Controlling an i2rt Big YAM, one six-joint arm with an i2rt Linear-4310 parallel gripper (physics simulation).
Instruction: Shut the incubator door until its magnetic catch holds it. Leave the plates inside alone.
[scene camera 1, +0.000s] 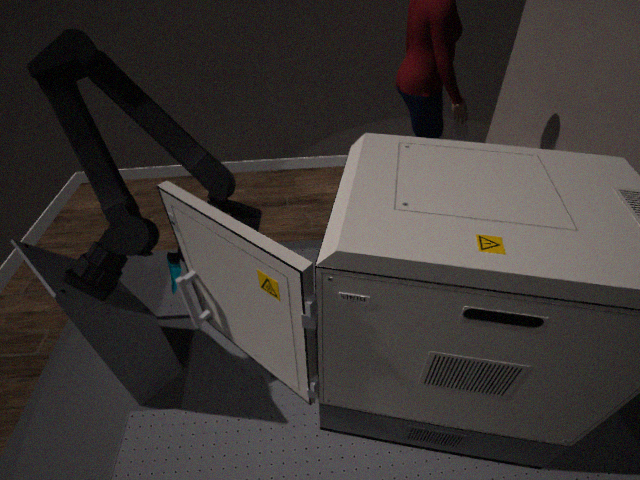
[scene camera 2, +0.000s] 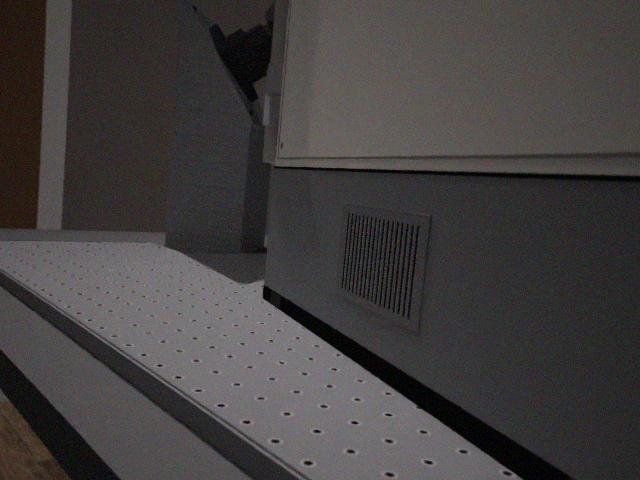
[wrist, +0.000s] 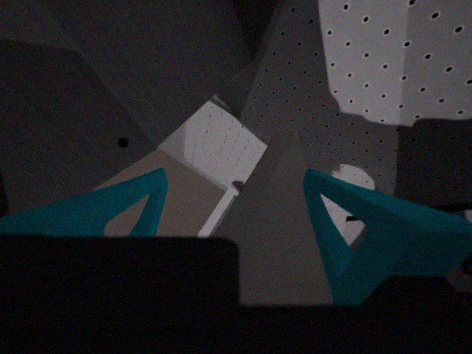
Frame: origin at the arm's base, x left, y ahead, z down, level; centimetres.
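Where they show: gripper, between the fingertips: (scene camera 1: 195, 293) (wrist: 235, 176); arm's base, origin of its link: (scene camera 1: 89, 284) (scene camera 2: 230, 66).
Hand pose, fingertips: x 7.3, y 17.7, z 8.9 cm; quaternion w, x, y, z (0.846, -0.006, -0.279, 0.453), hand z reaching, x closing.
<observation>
Each offset is from my fingertips to the top centre of the thing. "spot": to the spot under its first point. Level surfaces: height alone.
The white incubator (scene camera 1: 444, 330) (scene camera 2: 454, 82) stands at the right in both scene views. Its door @[spot: dx -11.9, dy +17.9, dz -22.3 cm] (scene camera 1: 242, 268) is swung open at an angle, hinged at the body's near left edge. The door handle @[spot: dx -5.9, dy +2.8, dz -3.9 cm] (scene camera 1: 193, 304) faces the arm's base side. My gripper (scene camera 1: 175, 273) (wrist: 235, 176) is open and empty. In scene camera 1 one teal finger shows just left of the door, close to the handle; the rest is hidden behind the door. I cannot tell whether it touches. In the wrist view a broad pale surface lies beyond and between the fingers. The plates inside do not show.
A grey sloped pedestal (scene camera 1: 118, 320) (scene camera 2: 206, 165) carries the arm left of the door. The perforated bench top @[dz +21.9 cm] (scene camera 1: 222, 444) (scene camera 2: 206, 335) (wrist: 380, 55) runs under the incubator. The folded arm passes behind the door. A person in red (scene camera 1: 431, 51) stands beyond the incubator.
</observation>
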